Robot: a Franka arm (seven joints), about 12 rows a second.
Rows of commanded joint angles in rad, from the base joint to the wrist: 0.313 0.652 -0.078 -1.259 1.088 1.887 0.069; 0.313 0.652 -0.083 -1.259 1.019 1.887 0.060; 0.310 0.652 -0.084 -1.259 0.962 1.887 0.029; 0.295 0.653 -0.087 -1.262 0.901 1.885 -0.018; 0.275 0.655 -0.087 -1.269 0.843 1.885 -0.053; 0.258 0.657 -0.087 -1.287 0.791 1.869 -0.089; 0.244 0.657 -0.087 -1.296 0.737 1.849 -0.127; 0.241 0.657 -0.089 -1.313 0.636 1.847 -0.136; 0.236 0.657 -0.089 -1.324 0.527 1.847 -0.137; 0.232 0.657 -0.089 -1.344 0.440 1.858 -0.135; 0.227 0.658 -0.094 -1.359 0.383 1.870 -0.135
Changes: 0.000 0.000 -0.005 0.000 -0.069 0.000 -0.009; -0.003 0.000 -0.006 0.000 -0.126 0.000 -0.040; -0.018 0.001 -0.009 -0.003 -0.187 -0.002 -0.087; -0.038 0.003 -0.009 -0.010 -0.245 -0.002 -0.122; -0.055 0.005 -0.009 -0.028 -0.297 -0.018 -0.158; -0.069 0.005 -0.009 -0.037 -0.351 -0.038 -0.196; -0.072 0.005 -0.011 -0.054 -0.452 -0.040 -0.205; -0.077 0.005 -0.011 -0.065 -0.561 -0.040 -0.206; -0.081 0.005 -0.011 -0.085 -0.648 -0.029 -0.204; -0.086 0.006 -0.016 -0.100 -0.705 -0.017 -0.204
